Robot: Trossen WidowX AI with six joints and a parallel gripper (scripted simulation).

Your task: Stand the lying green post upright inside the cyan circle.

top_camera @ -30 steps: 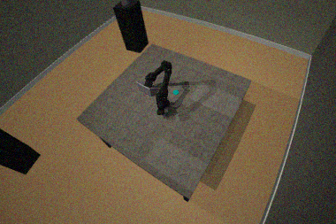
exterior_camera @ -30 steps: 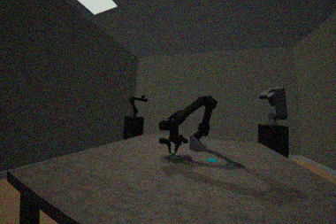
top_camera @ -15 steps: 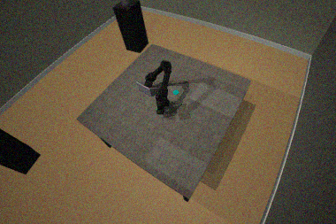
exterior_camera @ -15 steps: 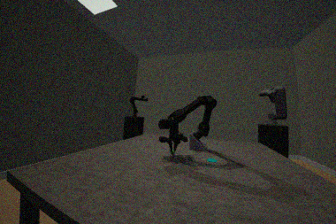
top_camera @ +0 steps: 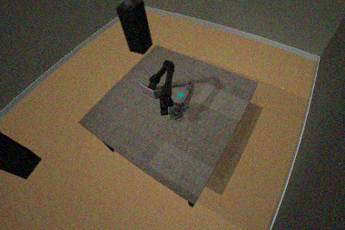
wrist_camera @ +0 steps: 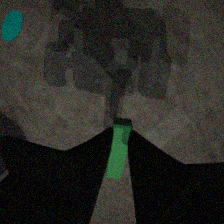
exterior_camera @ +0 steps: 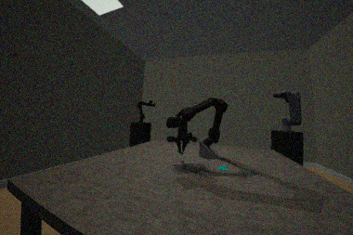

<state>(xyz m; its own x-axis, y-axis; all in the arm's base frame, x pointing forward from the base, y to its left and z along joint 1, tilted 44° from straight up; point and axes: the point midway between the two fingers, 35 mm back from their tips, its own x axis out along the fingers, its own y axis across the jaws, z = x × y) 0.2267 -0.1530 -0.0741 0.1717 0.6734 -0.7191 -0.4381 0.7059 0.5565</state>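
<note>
My gripper tip is now 250 mm to the right of the cyan circle, 60 mm above it and 30 mm short of it. Also, from my gripper tip: green post (20 mm behind, 10 mm to the right).
</note>
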